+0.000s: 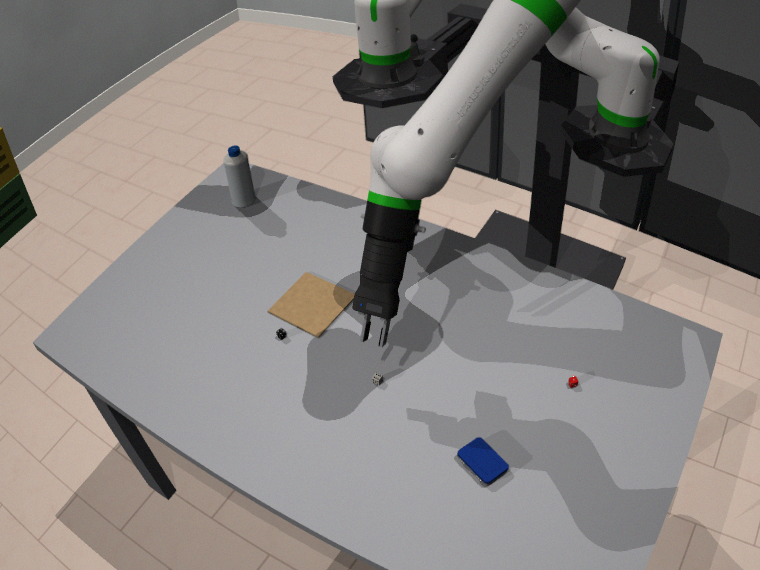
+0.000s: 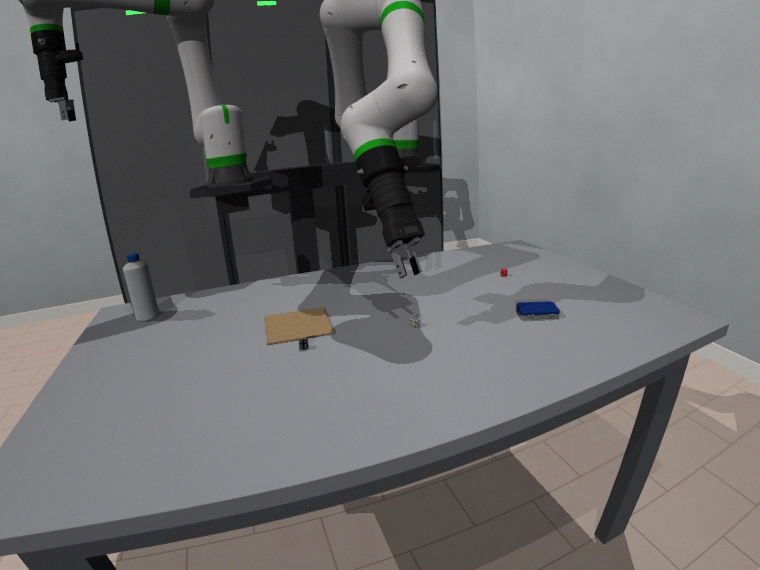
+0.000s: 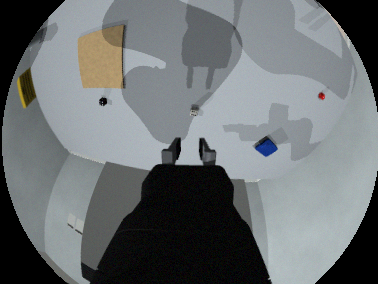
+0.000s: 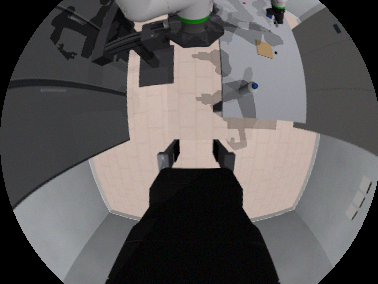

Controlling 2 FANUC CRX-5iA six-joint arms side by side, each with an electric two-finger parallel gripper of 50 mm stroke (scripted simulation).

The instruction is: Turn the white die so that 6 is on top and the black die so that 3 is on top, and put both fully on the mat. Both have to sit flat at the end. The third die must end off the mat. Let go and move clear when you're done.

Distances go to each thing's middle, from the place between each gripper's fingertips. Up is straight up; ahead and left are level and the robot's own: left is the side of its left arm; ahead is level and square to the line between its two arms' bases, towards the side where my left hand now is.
Scene:
Right now my left hand (image 1: 373,342) is 220 mm to the left of the tan mat (image 1: 312,304), 120 mm above it and 110 mm past it. Round my left hand: blue-topped box (image 1: 477,456) 270 mm to the left, 120 mm below, 100 mm ahead; then grey bottle (image 2: 136,271) 590 mm to the right, 340 mm behind, 50 mm below.
I see the grey bottle 320 mm ahead of my right hand (image 2: 69,120), 190 mm to the left of it and 490 mm below it. Round my right hand: tan mat 560 mm ahead, 560 mm to the left, 570 mm below; blue-topped box 770 mm ahead, 1050 mm to the left, 560 mm below.

